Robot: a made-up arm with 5 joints. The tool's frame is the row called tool.
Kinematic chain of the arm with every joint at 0, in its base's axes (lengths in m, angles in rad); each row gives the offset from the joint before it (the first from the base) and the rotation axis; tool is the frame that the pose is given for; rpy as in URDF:
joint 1: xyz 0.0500 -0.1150 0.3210 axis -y
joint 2: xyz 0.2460 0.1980 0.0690 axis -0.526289 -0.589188 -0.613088
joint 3: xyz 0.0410 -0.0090 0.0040 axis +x
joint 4: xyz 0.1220 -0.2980 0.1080 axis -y
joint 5: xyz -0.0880 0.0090 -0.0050 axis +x
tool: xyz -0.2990 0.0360 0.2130 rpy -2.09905 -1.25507 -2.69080
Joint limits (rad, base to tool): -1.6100..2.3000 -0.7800..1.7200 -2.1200..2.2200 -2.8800..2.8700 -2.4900..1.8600
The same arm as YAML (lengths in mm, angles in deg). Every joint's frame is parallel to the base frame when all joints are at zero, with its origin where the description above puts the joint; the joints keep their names.
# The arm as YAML. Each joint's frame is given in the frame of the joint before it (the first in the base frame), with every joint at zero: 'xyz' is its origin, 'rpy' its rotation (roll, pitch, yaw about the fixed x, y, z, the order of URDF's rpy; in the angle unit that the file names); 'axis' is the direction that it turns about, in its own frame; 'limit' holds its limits. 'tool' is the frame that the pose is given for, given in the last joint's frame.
units:
  length: mm
  angle: deg
joints:
  - name: joint 1
    type: revolute
    origin:
      xyz: [50.0, -115.0, 321.0]
      rpy: [0.0, 0.0, 0.0]
    axis: [0.0, -1.0, 0.0]
    limit:
      lower: -92.25
      upper: 131.78
  - name: joint 2
    type: revolute
    origin:
      xyz: [246.0, 198.0, 69.0]
      rpy: [0.0, 0.0, 0.0]
    axis: [-0.526289, -0.589188, -0.613088]
    limit:
      lower: -44.69
      upper: 98.55
  - name: joint 3
    type: revolute
    origin:
      xyz: [41.0, -9.0, 4.0]
      rpy: [0.0, 0.0, 0.0]
    axis: [1.0, 0.0, 0.0]
    limit:
      lower: -121.47
      upper: 127.2
  - name: joint 4
    type: revolute
    origin:
      xyz: [122.0, -298.0, 108.0]
      rpy: [0.0, 0.0, 0.0]
    axis: [0.0, -1.0, 0.0]
    limit:
      lower: -165.01
      upper: 164.44
  - name: joint 5
    type: revolute
    origin:
      xyz: [-88.0, 9.0, -5.0]
      rpy: [0.0, 0.0, 0.0]
    axis: [1.0, 0.0, 0.0]
    limit:
      lower: -142.67
      upper: 106.57
tool:
  origin:
    xyz: [-299.0, 36.0, 213.0]
    rpy: [-120.27, -71.91, -154.17]

